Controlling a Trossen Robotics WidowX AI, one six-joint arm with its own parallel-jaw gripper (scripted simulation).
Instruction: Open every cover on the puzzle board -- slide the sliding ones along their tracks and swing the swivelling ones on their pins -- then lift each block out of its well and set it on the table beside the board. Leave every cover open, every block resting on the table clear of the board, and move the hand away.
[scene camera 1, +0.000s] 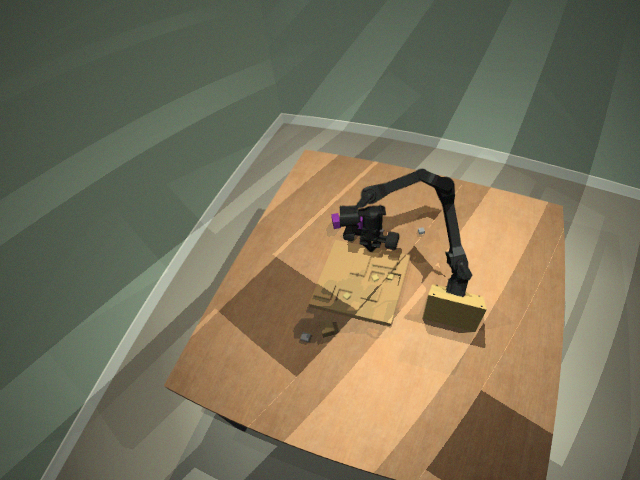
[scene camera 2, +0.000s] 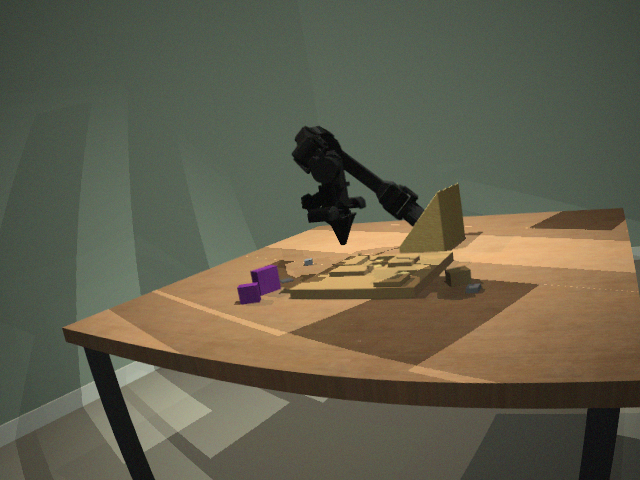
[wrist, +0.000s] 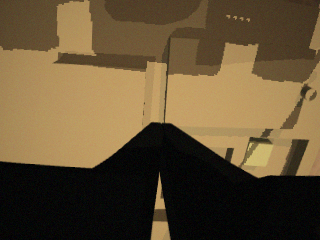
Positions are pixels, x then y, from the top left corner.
Labels:
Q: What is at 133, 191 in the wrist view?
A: The gripper.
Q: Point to the gripper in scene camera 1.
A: At 371, 251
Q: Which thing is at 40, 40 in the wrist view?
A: A tan puzzle board.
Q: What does the gripper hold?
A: Nothing.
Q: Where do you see the gripper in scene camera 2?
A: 343, 244

